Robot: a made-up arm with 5 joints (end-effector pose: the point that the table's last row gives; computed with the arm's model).
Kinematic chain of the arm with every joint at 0, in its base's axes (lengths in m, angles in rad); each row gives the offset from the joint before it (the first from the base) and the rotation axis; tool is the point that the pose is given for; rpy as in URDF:
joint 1: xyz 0 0 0.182 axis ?
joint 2: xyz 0 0 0 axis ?
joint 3: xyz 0.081 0 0.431 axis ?
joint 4: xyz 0.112 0 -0.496 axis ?
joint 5: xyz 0.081 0 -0.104 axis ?
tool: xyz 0 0 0 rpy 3.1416 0 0
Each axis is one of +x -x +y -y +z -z.
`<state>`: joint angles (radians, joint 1 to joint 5).
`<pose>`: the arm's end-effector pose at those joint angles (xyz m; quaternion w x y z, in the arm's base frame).
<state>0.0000 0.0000 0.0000 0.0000 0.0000</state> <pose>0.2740 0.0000 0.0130 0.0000 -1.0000 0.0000 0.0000</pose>
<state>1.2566 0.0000 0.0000 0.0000 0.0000</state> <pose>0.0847 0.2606 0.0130 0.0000 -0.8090 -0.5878 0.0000</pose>
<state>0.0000 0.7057 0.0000 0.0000 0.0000</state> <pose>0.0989 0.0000 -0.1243 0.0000 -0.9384 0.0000 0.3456</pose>
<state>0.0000 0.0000 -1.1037 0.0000 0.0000</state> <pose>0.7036 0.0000 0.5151 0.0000 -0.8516 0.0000 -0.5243</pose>
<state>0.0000 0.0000 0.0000 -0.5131 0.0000</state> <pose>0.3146 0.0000 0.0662 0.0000 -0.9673 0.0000 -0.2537</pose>
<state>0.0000 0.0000 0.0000 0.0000 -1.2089</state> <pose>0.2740 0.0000 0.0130 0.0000 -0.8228 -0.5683 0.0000</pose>
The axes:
joint 1: +z
joint 2: +y
joint 3: +y
joint 4: +y
joint 5: -z

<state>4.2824 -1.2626 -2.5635 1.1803 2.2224</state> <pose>0.3369 0.7347 0.8334 0.1072 0.1263 0.2103 -0.9635</pose>
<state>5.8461 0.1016 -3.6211 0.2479 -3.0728</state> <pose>-0.2325 0.1086 1.1149 0.9810 -0.0163 -0.0629 -0.1827</pose>
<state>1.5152 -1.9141 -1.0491 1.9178 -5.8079</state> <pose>-0.0180 -0.3242 0.6391 0.4188 -0.7520 -0.4305 -0.2717</pose>
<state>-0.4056 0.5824 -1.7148 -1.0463 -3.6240</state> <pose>0.7723 -0.3316 0.5141 0.8004 -0.0178 0.4627 -0.3807</pose>
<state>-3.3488 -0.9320 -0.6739 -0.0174 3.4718</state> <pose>-0.2874 0.0604 0.7197 0.0446 0.6636 -0.1827 -0.7241</pose>
